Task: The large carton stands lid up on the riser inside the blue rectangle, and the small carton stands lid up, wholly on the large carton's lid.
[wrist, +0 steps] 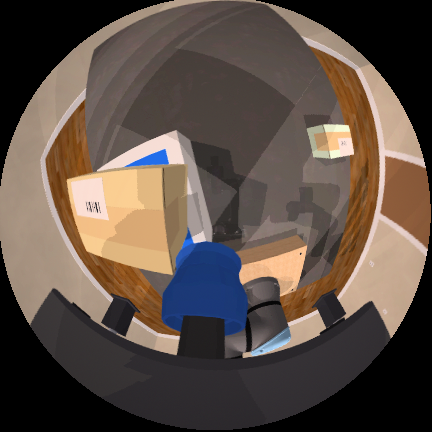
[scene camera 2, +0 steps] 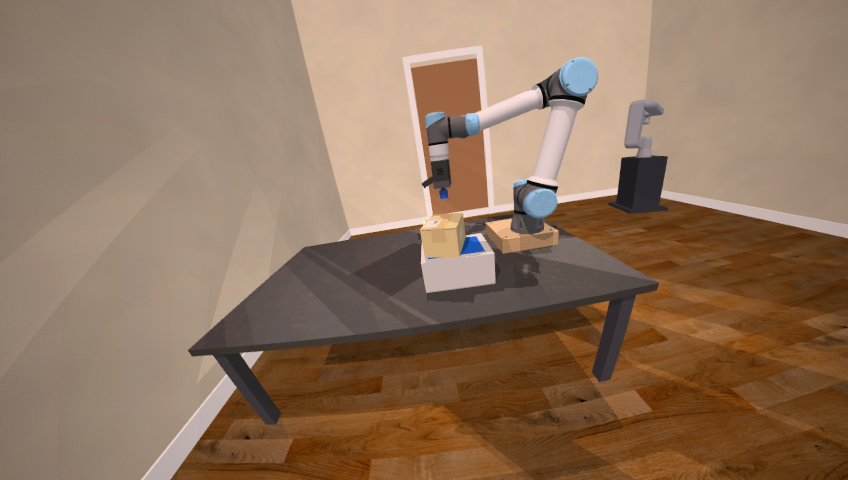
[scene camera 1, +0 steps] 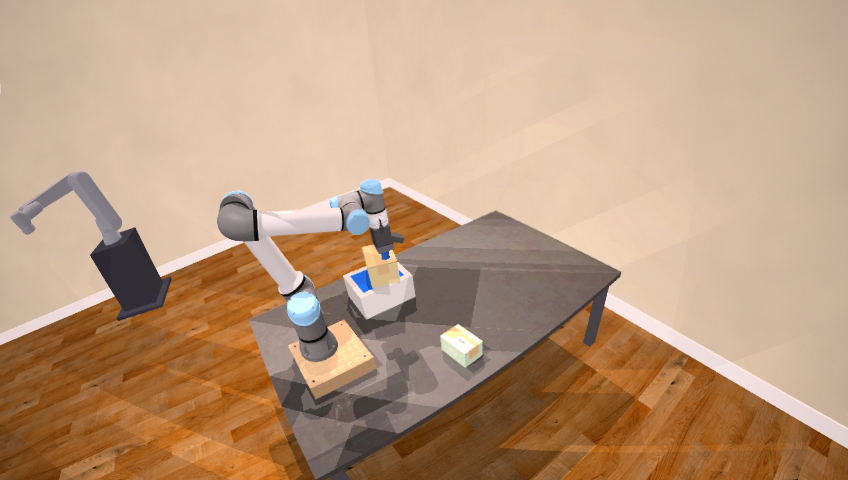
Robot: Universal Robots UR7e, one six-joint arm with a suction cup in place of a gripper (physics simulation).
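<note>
The large tan carton (scene camera 1: 383,276) (scene camera 2: 443,242) (wrist: 135,215) stands upright on the white riser (scene camera 1: 380,302) (scene camera 2: 458,274), its taped, labelled face up. Part of the blue rectangle (scene camera 1: 360,280) (scene camera 2: 474,244) (wrist: 152,158) shows beside it; whether its whole base lies inside the blue is hidden. The small pale green carton (scene camera 1: 461,344) (wrist: 330,141) stands apart on the table, with tan tape across its top; it does not show in scene camera 2. My gripper (scene camera 1: 385,256) (scene camera 2: 443,195) (wrist: 207,280), a blue suction cup, is open and empty, above the large carton's top with a gap, towards one side.
The arm's wooden base block (scene camera 1: 336,362) (scene camera 2: 523,239) (wrist: 275,262) sits on the grey table (scene camera 1: 523,261) (scene camera 2: 333,297) (wrist: 220,75) beside the riser. The small carton is near the table's long edge. A second, grey arm on a dark pedestal (scene camera 1: 127,273) (scene camera 2: 641,183) stands off the table.
</note>
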